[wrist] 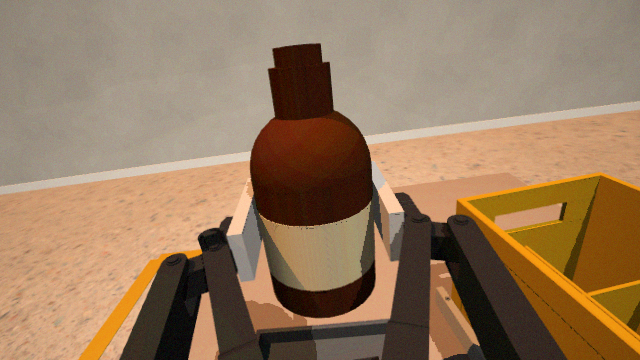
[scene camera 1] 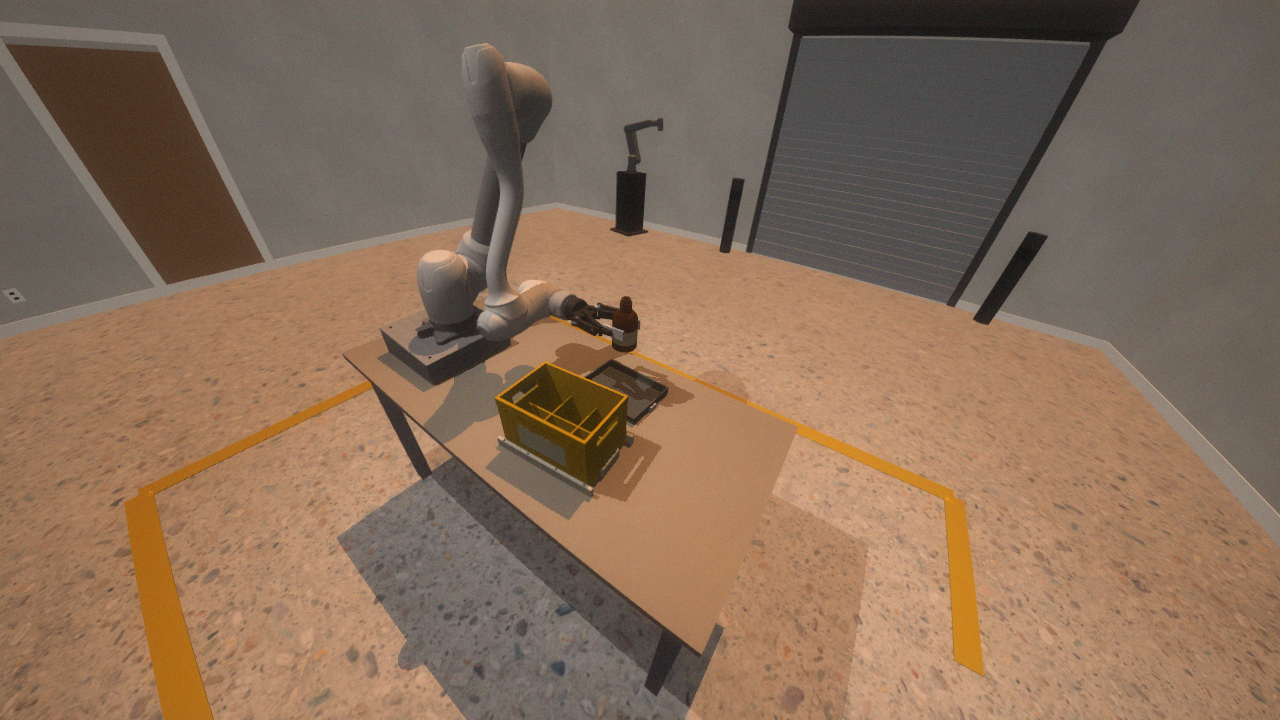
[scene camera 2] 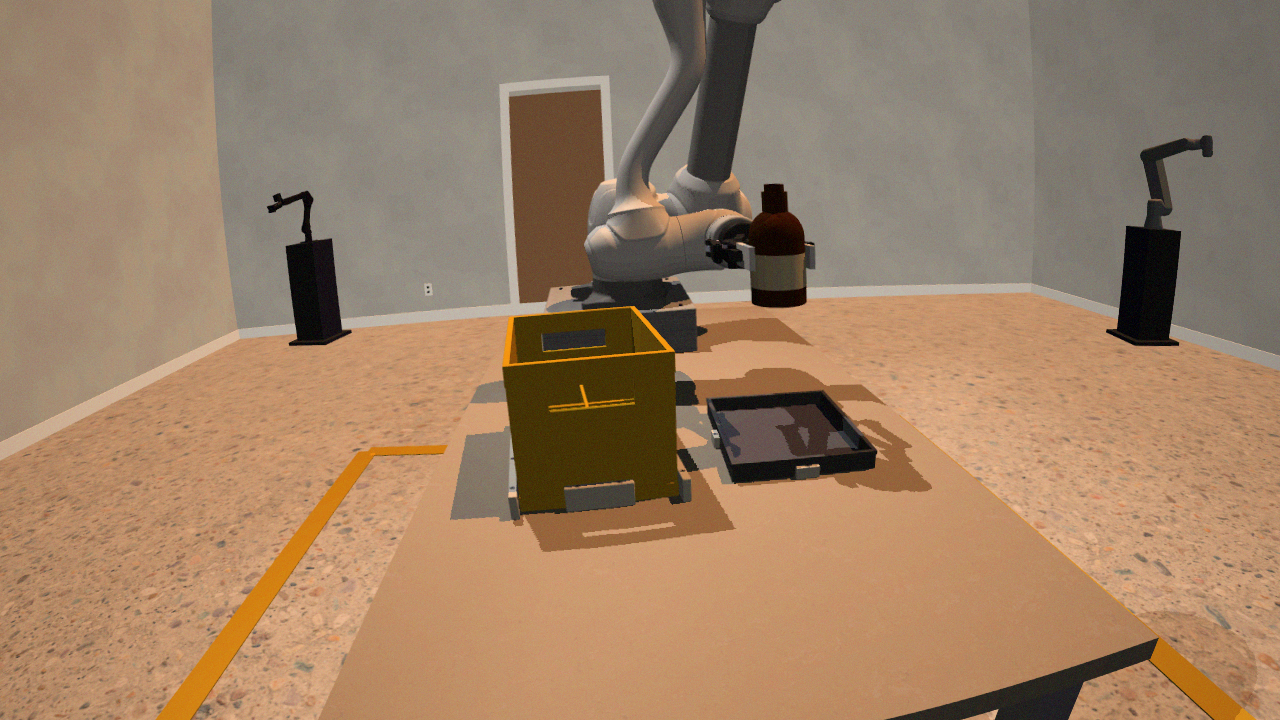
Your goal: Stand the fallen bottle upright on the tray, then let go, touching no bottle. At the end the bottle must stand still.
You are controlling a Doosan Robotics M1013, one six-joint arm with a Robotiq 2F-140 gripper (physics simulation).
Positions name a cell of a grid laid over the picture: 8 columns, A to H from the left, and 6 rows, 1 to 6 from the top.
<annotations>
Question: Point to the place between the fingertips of my gripper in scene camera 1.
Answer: D3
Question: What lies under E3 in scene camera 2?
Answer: My gripper.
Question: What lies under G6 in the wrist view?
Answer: My gripper.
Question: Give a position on a brown bottle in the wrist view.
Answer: D3
</annotations>
